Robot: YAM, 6 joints.
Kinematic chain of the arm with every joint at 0, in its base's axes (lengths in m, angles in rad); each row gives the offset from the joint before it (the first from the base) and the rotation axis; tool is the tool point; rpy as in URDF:
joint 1: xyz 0 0 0.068 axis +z
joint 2: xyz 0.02 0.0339 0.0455 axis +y
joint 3: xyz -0.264 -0.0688 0 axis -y
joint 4: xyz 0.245 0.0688 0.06 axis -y
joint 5: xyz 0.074 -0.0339 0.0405 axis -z
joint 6: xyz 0.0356 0 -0.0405 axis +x
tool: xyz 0 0 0 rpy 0 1.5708 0
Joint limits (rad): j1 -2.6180..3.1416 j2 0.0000..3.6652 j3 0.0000..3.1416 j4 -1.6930..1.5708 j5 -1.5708..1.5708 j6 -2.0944..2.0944
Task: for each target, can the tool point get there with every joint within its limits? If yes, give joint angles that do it. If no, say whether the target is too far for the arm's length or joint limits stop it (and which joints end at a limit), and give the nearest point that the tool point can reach.
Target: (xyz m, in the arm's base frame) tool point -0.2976 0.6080 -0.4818
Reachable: no: too far | nearest point -0.2173 0.4439 -0.2842 | short by 0.269 m
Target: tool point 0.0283 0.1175 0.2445
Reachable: yes | joints 1.3238 0.3627 0.3988 -0.3278 -0.0370 -0.2159
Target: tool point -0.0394 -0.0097 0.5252
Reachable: yes | joints -0.3963 0.5911 1.0745 1.3133 0.7450 -0.2431
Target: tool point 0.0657 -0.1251 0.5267
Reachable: yes | joints -1.1205 0.8730 1.3338 -0.0041 -0.1322 0.4971
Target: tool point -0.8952 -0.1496 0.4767
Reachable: no: too far | nearest point -0.5955 -0.0138 0.3523 | short by 0.352 m
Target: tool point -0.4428 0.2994 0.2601
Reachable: yes | joints 2.5497 2.4881 2.5499 -1.0086 0.0394 -0.7800
